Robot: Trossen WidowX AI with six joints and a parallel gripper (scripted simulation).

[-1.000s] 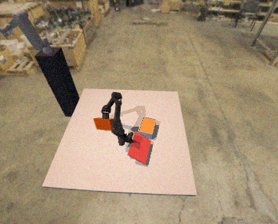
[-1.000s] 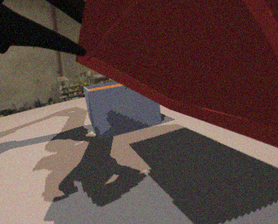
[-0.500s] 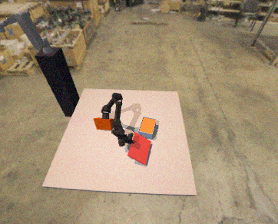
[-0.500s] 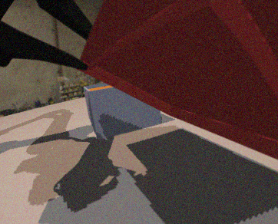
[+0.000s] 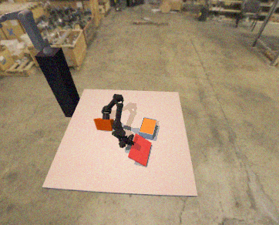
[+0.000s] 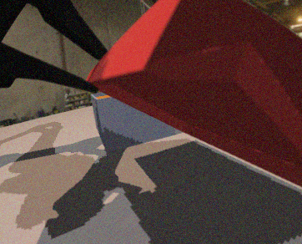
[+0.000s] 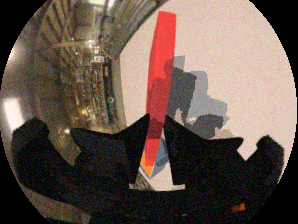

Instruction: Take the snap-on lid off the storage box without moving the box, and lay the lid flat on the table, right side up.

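Now: gripper tip 7 cm short of the red lid, 1 cm to the left of it and 4 cm above it. Round my gripper tip: blue-grey storage box 13 cm ahead, 26 cm to the left, 8 cm below.
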